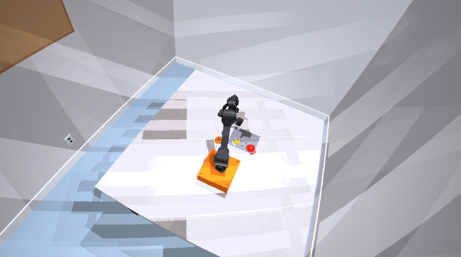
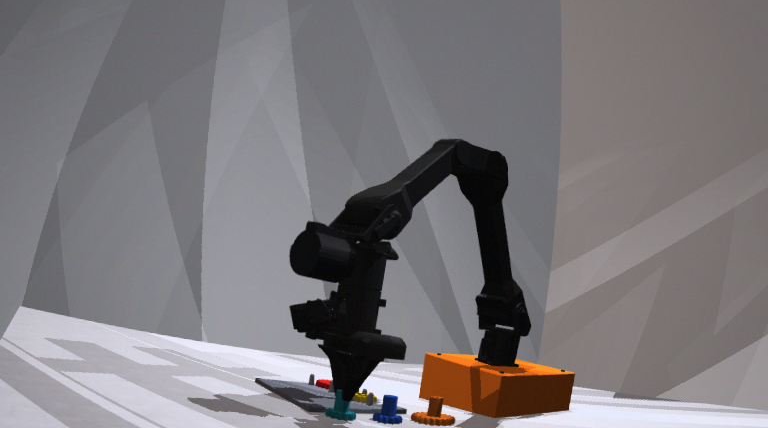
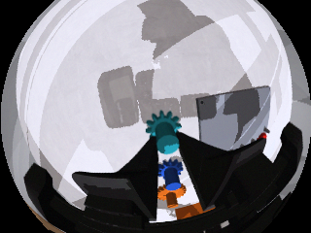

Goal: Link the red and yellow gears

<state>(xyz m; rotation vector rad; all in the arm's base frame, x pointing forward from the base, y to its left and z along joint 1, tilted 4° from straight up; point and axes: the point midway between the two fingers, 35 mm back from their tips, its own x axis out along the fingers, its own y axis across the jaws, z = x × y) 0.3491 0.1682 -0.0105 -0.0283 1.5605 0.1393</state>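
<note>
Now: gripper tip 24 cm to the left of the red gear, 7 cm past it and 2 cm above it. The rest, counted from my gripper tip: blue gear (7 cm behind, 2 cm below, 1 cm to the right); orange gear (15 cm behind, 2 cm to the right, 2 cm below); teal gear (1 cm below).
</note>
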